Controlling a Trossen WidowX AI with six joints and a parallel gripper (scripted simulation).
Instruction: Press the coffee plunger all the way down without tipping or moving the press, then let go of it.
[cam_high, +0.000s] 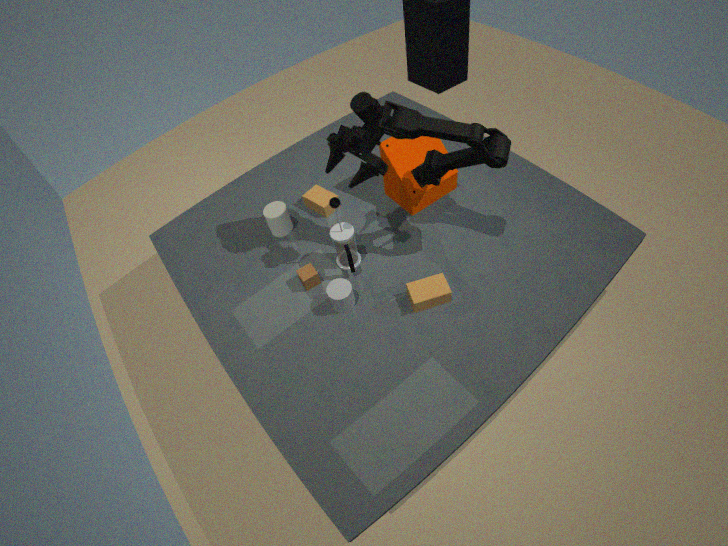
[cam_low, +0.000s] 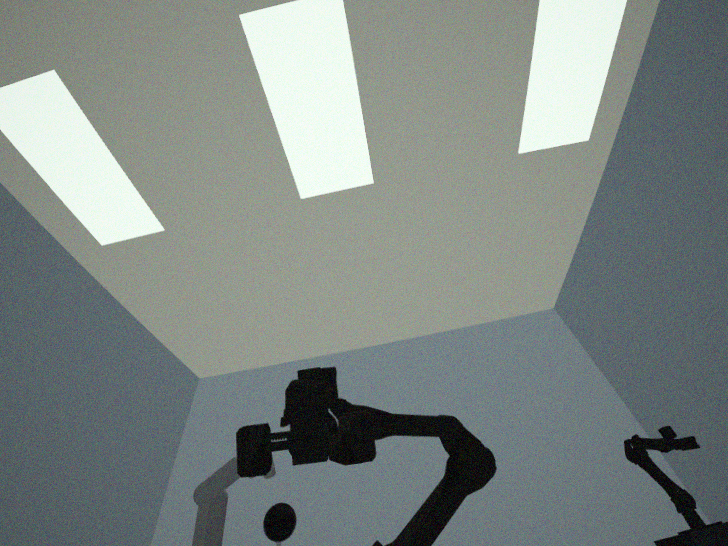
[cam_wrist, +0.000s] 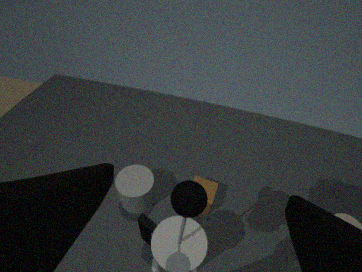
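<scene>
Right now the coffee press is 30 mm ahead of my gripper tip, 20 mm to the left of it and 190 mm below it.
</scene>
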